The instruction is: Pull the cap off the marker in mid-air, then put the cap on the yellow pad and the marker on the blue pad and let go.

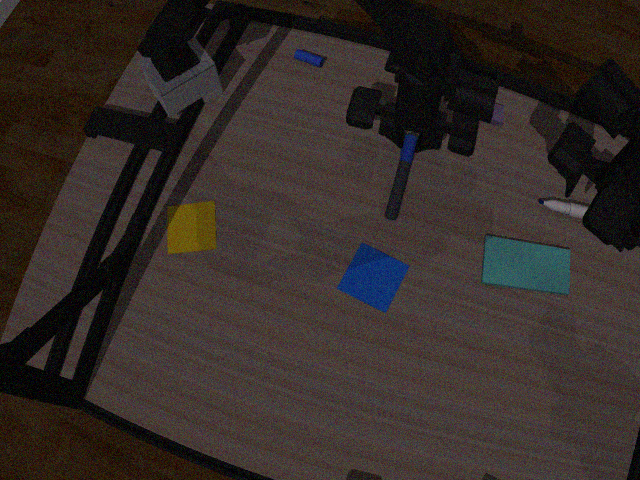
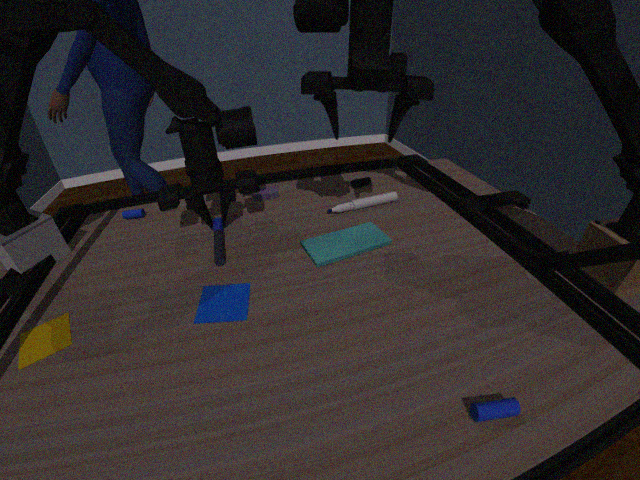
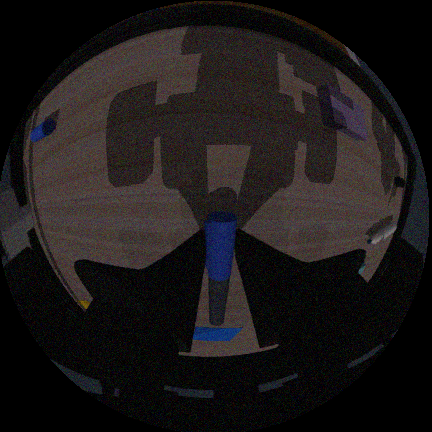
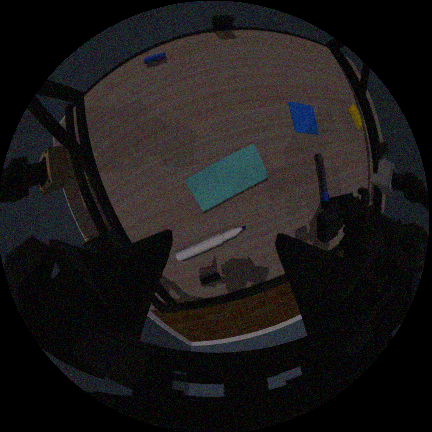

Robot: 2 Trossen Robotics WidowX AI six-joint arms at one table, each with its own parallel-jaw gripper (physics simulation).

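Frame: origin at the left arm's base, x left, y back, z up, level; millimetres.
Seen in the pictures: left gripper, between the fingertips: [image 1: 408,148] [image 2: 218,227] [image 3: 219,234] [image 4: 323,201]; right gripper, between the fingertips: [image 2: 363,140] [image 4: 225,237]; left arm's base, origin of its link: [image 1: 175,60] [image 2: 16,224] [image 4: 393,179]; right arm's base, origin of its link: [image 2: 633,234] [image 4: 42,171].
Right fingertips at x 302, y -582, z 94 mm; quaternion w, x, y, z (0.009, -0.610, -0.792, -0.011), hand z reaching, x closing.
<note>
Pixels of each thing's middle, then the offset from my right fingertips to it.
- dark grey body, middle of its body: [image 3: 217,288] [image 1: 401,176] [image 2: 218,239] [image 4: 322,181] dx -114, dy +236, dz -172 mm
- blue cap, middle of its body: [image 3: 218,248] [image 1: 407,150] [image 2: 217,226] [image 4: 324,199] dx -78, dy +266, dz -172 mm
- yellow pad, middle of its body: [image 1: 191,227] [image 2: 45,339] [image 4: 355,115] dx -412, dy +350, dz -181 mm
- blue pad, middle of its body: [image 1: 373,277] [image 2: 223,302] [image 3: 214,334] [image 4: 304,117] dx -237, dy +138, dz -181 mm
- teal block, middle of its body: [image 1: 528,266] [image 2: 346,242] [image 4: 227,176] dx -36, dy +12, dz -178 mm
- white pen with a blue tip, middle of its body: [image 1: 582,212] [image 4: 209,242] [image 2: 362,203] [image 3: 383,232] dx +106, dy +20, dz -171 mm
- loose blue cylinder, middle of its body: [image 3: 41,130] [image 1: 309,58] [image 2: 133,214] dx -101, dy +501, dz -171 mm
- purple block, middle of its body: [image 3: 345,114] [image 1: 486,111] [image 2: 264,193] dx +86, dy +252, dz -174 mm
The marker has a dark grey body [image 1: 398,191] [image 2: 219,250] [image 3: 217,300] [image 4: 321,172] and a blue cap [image 1: 408,148] [image 2: 217,224] [image 3: 220,250] [image 4: 325,196]; the two are joined, and the marker lies on the table. My left gripper [image 1: 408,144] [image 2: 218,223] [image 3: 219,234] is shut on the cap, one finger on each side. My right gripper [image 2: 363,139] [image 4: 225,237] is open and empty, high above the table. The yellow pad [image 1: 191,227] [image 2: 46,339] and the blue pad [image 1: 373,277] [image 2: 223,303] [image 4: 303,119] lie flat and bear nothing.
A teal block [image 1: 526,264] [image 2: 346,242] and a white pen with a blue tip [image 1: 563,206] [image 2: 364,203] [image 4: 210,243] lie near the right gripper. One loose blue cylinder [image 1: 309,57] [image 2: 133,213] lies at the back left, another blue cylinder [image 2: 494,409] [image 4: 155,58] at the front right. A purple block [image 3: 348,117] lies behind the left gripper.
</note>
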